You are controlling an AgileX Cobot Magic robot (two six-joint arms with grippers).
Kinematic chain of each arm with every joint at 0, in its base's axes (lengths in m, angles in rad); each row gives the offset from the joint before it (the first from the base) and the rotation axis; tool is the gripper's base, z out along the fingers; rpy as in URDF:
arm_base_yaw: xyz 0 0 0.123 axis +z
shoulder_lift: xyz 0 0 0 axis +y
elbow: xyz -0.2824 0 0.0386 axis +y
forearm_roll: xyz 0.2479 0 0.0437 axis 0.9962 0 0.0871
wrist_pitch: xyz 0 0 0 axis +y
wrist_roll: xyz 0.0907 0 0.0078 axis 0.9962 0 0.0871
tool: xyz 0 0 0 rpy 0 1.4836 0
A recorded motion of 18 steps. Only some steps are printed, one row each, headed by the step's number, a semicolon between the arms.
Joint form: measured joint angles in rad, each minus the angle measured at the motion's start. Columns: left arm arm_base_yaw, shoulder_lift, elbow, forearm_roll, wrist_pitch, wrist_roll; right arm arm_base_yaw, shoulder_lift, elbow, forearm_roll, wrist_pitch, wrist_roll.
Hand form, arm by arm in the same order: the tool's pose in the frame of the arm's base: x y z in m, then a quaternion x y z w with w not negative. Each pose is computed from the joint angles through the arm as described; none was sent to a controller.
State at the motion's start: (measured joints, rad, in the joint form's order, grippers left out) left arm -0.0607 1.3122 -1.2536 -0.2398 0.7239 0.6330; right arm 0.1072 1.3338 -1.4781 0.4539 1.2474 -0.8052
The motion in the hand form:
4: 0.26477 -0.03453 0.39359 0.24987 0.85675 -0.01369 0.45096; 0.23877 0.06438 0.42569 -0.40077 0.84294 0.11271 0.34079
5: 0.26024 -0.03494 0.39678 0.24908 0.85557 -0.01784 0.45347; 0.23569 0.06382 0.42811 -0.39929 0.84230 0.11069 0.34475
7: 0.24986 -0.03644 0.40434 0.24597 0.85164 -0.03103 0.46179; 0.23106 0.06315 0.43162 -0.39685 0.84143 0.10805 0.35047
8: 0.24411 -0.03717 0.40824 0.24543 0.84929 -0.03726 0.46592; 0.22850 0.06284 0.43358 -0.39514 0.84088 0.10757 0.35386
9: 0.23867 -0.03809 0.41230 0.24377 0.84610 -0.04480 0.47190; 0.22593 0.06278 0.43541 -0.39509 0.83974 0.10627 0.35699
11: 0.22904 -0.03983 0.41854 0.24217 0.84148 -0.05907 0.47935; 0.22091 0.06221 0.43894 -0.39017 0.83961 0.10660 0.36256
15: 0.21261 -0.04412 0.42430 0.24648 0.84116 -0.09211 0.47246; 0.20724 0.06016 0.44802 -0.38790 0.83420 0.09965 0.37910
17: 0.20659 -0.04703 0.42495 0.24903 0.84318 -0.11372 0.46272; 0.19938 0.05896 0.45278 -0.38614 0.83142 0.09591 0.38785
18: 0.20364 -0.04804 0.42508 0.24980 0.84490 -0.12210 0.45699; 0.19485 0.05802 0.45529 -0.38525 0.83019 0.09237 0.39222
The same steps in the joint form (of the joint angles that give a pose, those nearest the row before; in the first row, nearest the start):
4: 0.0000 -0.0617 0.0000 -0.0568 0.0389 -0.0098; 0.0063 -0.0387 0.0000 -0.0125 0.0019 0.0191
5: 0.0000 -0.0759 0.0000 -0.0647 0.0495 -0.0114; 0.0063 -0.0491 0.0000 -0.0152 0.0019 0.0238
7: 0.0000 -0.1086 0.0000 -0.0928 0.0697 -0.0138; 0.0071 -0.0644 0.0000 -0.0192 0.0019 0.0321
8: 0.0000 -0.1263 0.0000 -0.1063 0.0811 -0.0138; 0.0071 -0.0727 0.0000 -0.0194 0.0019 0.0369
9: 0.0000 -0.1434 0.0000 -0.1239 0.0883 -0.0139; 0.0087 -0.0808 0.0000 -0.0212 0.0019 0.0394
11: 0.0000 -0.1720 0.0000 -0.1548 0.1066 -0.0138; 0.0087 -0.0966 0.0000 -0.0211 0.0033 0.0529
15: 0.0000 -0.2118 0.0000 -0.2116 0.1761 -0.0145; 0.0086 -0.1394 0.0000 -0.0272 0.0056 0.0627
17: 0.0000 -0.2223 0.0000 -0.2463 0.2171 -0.0162; 0.0087 -0.1634 0.0000 -0.0312 0.0077 0.0696
18: 0.0000 -0.2275 0.0000 -0.2568 0.2376 -0.0207; 0.0087 -0.1771 0.0000 -0.0366 0.0095 0.0735

